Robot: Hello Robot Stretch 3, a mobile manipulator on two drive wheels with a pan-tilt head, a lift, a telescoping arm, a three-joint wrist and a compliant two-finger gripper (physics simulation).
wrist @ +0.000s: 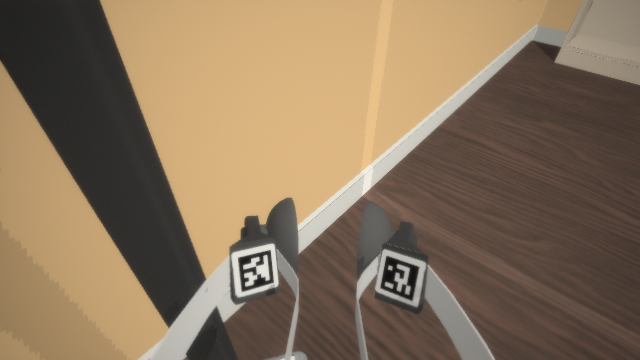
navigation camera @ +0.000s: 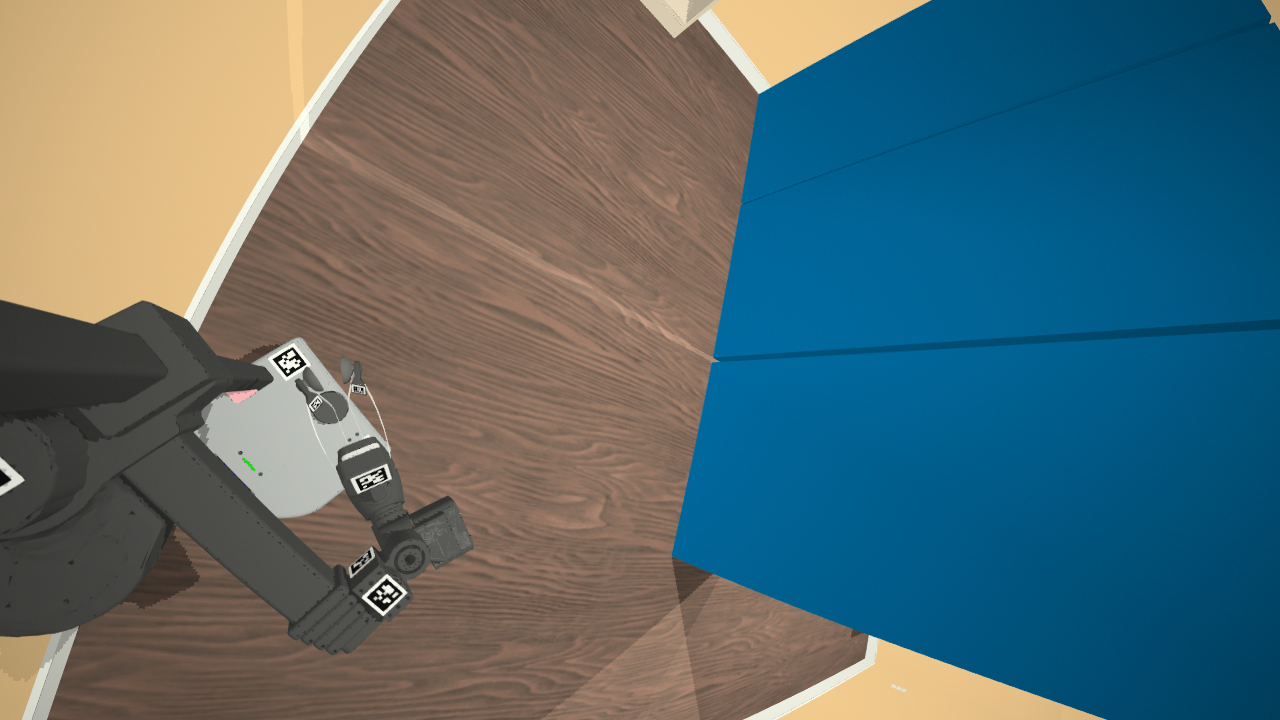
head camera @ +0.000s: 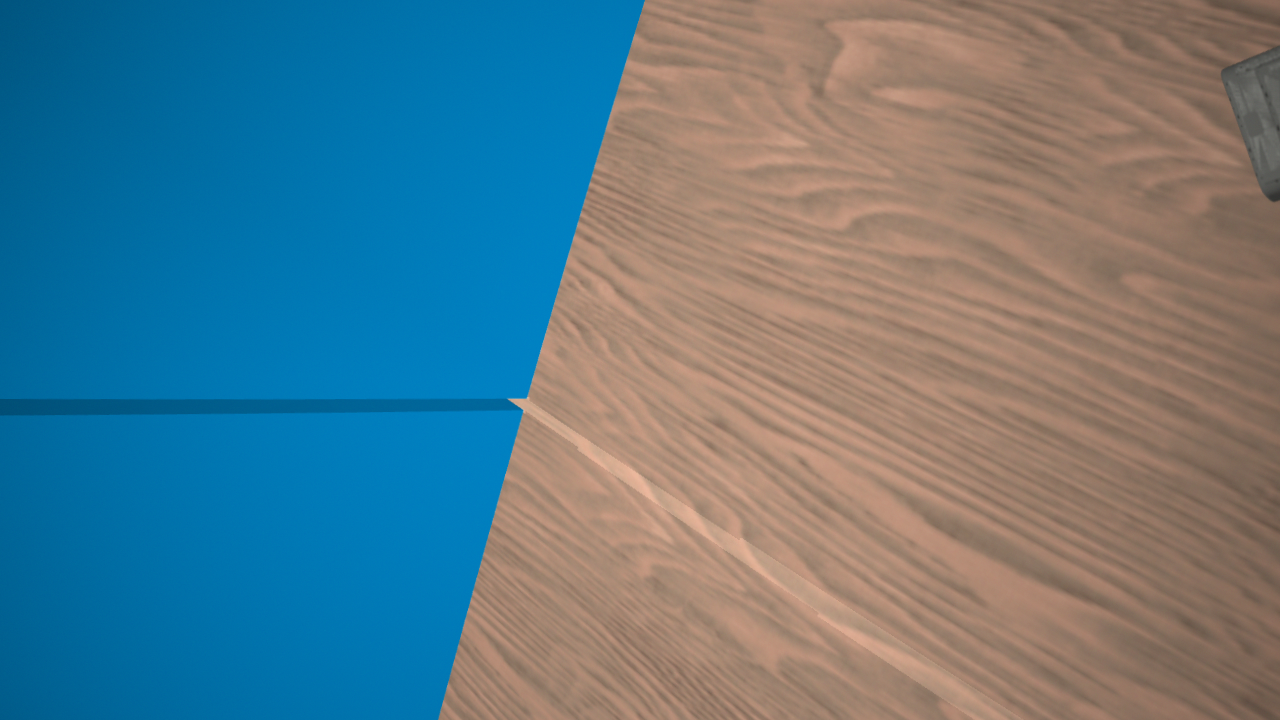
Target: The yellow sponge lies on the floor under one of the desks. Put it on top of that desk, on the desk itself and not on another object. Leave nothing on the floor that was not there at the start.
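Seen in the pictures: gripper, fingertip midpoint: point(navigation camera: 325, 363); robot's base, origin of the base link: point(navigation camera: 328, 405).
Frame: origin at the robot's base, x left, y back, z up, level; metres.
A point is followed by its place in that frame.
Observation:
My gripper point(navigation camera: 330, 376) @[x 0.073, y -0.046, z 0.559 m] point(wrist: 328, 225) @[x 0.073, y -0.046, z 0.559 m] is open, with a gap between its two dark fingertips and no object between them. In the navigation camera view it hangs above the robot's light grey base. In the wrist view wall, white skirting and brown floor show behind the fingertips. The yellow sponge does not show in these views, and no desk can be made out.
A large blue panelled block point(head camera: 268, 223) @[x -0.955, y -1.078, z 0.610 m] point(navigation camera: 984, 447) @[x -0.972, y -1.055, z 1.105 m] stands on the wood floor point(head camera: 895, 313) @[x -0.480, y -0.568, z 0.000 m] point(navigation camera: 537, 402) @[x -0.370, y -0.481, z 0.000 m] point(wrist: 525, 200). A tan wall point(navigation camera: 134, 134) @[x 0.426, y -0.024, z 0.585 m] point(wrist: 225, 100) with white skirting runs beside the robot. A beige piece of furniture point(wrist: 610, 30) stands at the far right in the wrist view.

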